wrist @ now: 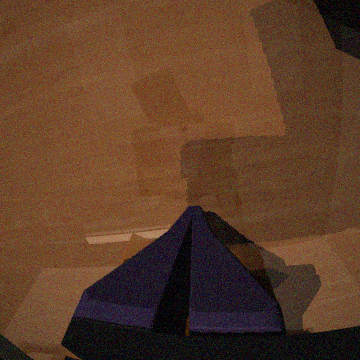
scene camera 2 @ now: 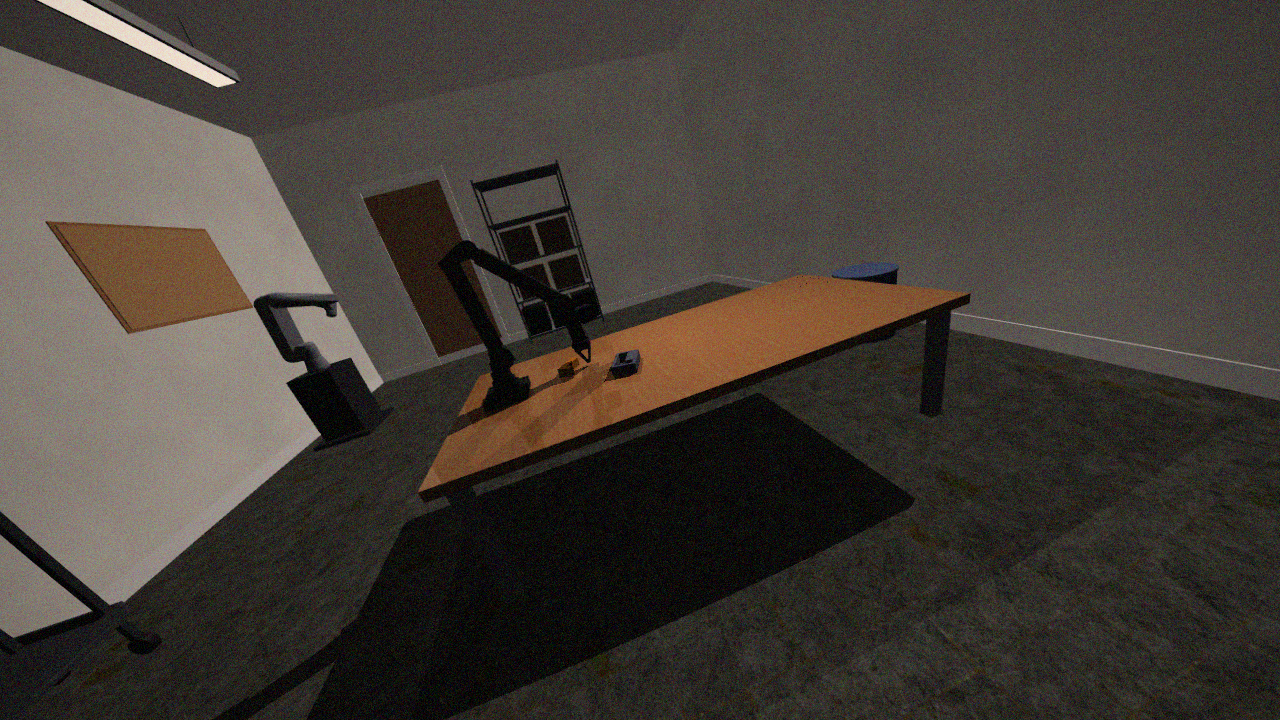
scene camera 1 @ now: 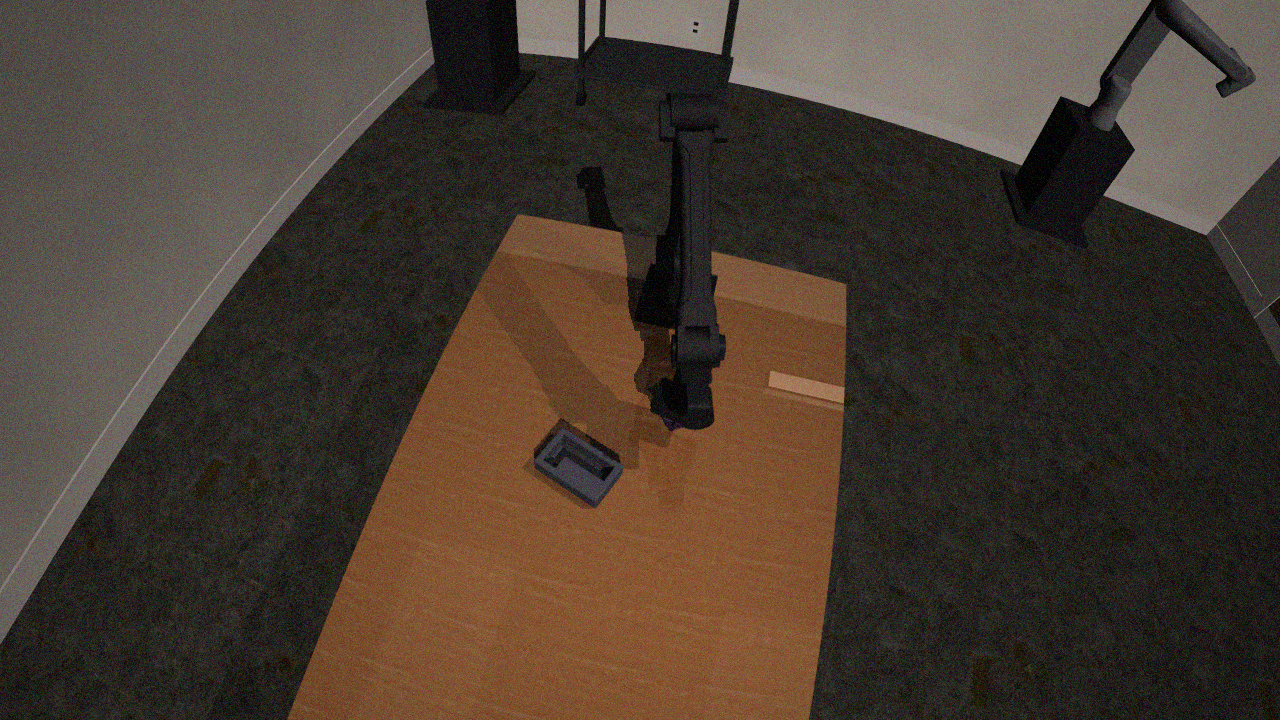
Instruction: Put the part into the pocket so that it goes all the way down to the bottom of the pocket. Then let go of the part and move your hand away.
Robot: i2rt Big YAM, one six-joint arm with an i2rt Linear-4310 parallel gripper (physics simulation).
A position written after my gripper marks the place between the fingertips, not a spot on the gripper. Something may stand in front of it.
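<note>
My gripper [scene camera 1: 671,428] is shut and holds nothing; the wrist view shows the gripper [wrist: 194,214] too. Also in the scene: a pocket [scene camera 1: 574,464].
</note>
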